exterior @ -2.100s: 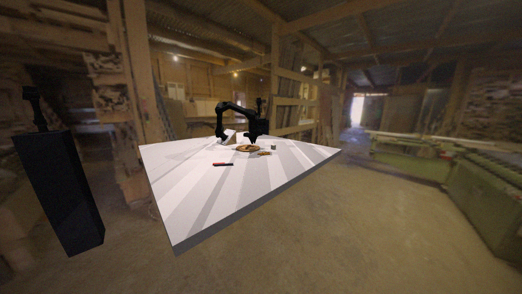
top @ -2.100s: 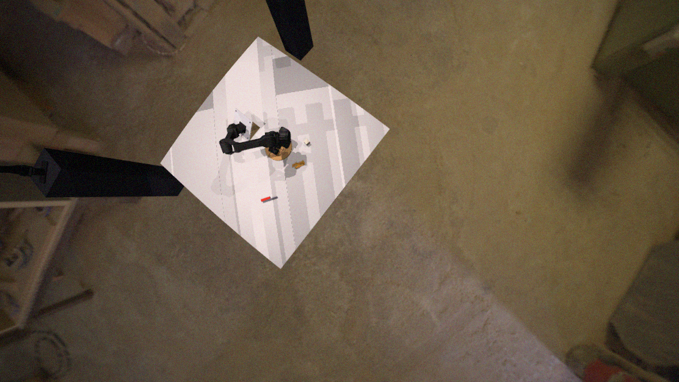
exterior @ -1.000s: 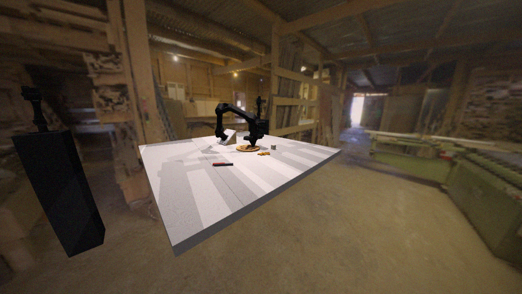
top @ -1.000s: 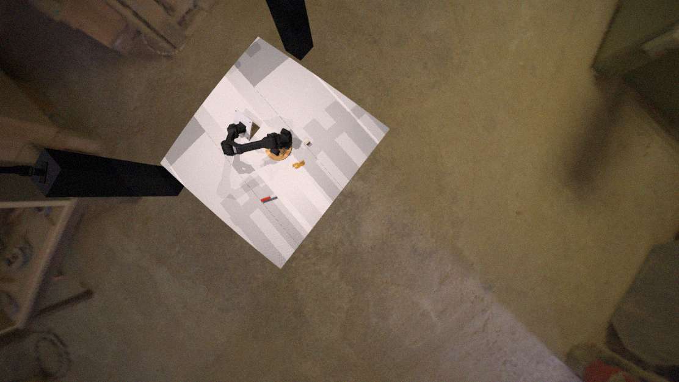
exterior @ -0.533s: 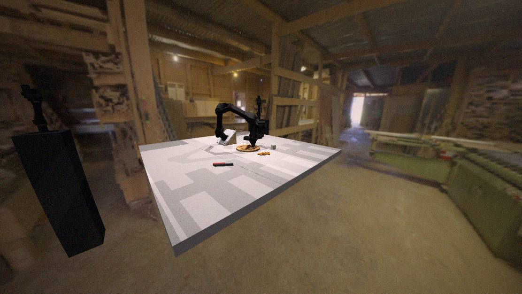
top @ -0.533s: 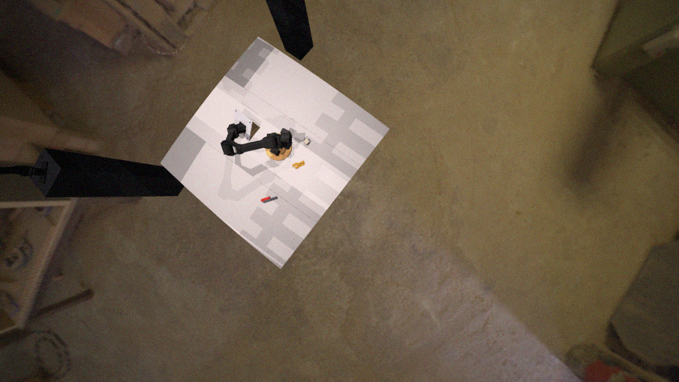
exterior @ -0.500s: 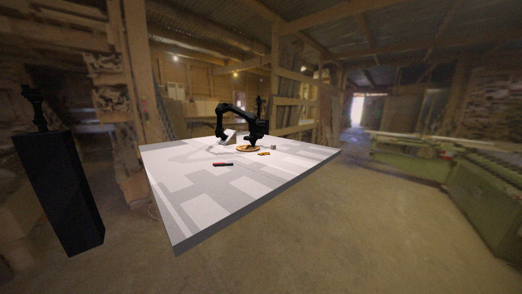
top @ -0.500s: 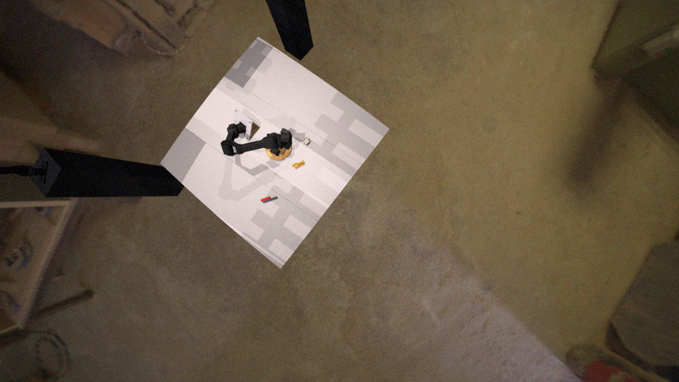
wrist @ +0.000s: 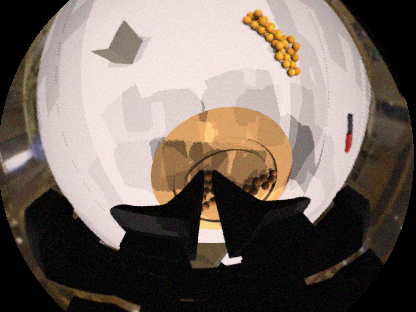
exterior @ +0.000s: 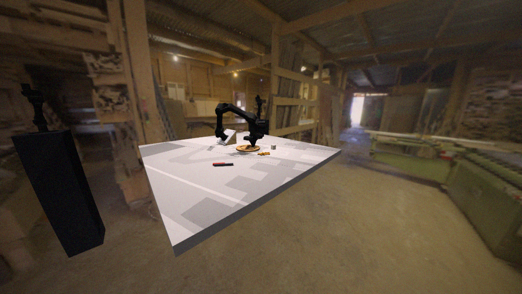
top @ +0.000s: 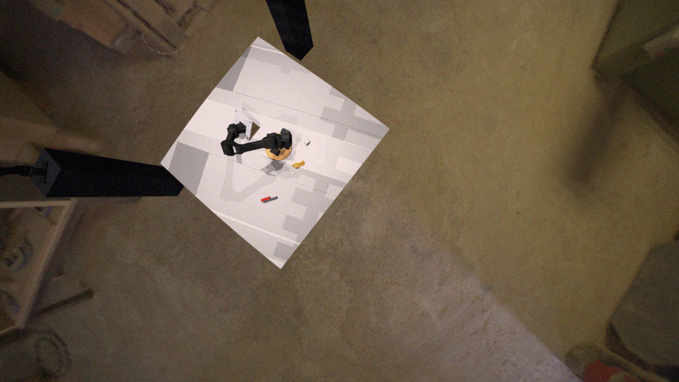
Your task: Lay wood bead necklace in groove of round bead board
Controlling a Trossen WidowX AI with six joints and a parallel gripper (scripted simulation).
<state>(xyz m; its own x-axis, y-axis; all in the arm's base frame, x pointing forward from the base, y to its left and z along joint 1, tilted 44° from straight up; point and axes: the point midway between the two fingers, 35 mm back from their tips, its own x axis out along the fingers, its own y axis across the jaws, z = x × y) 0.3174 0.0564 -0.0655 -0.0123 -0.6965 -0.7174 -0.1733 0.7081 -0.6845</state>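
Right now my gripper tip is 12 cm to the right of the small grey cube and 12 cm short of it. Round my gripper tip: black marker: 38 cm to the right, 15 cm ahead, 1 cm below.
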